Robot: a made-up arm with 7 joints.
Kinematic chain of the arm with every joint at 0, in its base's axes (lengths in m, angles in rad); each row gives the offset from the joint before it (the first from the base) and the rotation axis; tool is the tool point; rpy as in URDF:
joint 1: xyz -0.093 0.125 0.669 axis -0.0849 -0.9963 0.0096
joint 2: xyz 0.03 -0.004 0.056 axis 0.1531 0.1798 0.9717
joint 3: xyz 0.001 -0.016 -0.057 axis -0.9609 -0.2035 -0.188
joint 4: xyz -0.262 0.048 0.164 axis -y
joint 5: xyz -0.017 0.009 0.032 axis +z
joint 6: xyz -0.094 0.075 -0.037 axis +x
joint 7: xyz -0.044 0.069 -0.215 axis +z
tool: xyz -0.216 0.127 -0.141 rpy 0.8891 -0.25 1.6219
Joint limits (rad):
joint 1: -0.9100..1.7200
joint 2: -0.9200..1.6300
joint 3: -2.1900..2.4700
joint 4: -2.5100..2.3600
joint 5: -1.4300..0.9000
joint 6: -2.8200..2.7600
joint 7: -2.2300..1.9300
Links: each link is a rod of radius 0.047 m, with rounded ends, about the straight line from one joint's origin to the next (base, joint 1, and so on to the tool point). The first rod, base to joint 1, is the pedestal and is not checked.
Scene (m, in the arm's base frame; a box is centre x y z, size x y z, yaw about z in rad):
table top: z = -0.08
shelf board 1: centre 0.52 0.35 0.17 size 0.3 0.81 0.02 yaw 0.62
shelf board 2: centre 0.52 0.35 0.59 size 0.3 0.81 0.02 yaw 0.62
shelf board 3: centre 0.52 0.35 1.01 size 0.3 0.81 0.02 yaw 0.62
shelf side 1: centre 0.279 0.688 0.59 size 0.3 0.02 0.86 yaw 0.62
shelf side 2: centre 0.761 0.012 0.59 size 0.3 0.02 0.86 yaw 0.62
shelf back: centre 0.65 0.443 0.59 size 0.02 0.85 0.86 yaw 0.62
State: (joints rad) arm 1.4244 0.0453 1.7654 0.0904 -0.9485 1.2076 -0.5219
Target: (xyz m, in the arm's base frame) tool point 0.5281 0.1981 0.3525
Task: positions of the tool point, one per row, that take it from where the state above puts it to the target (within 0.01 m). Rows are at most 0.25 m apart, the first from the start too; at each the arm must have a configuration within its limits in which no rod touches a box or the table.
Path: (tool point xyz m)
1: 0.3905 0.2951 0.7969
2: 0.2820 0.1581 0.7909
3: 0.3758 0.1322 0.5882
4: 0.3566 0.0757 0.3525
5: 0.4489 0.1576 0.3541
6: 0.5281 0.1981 0.3525

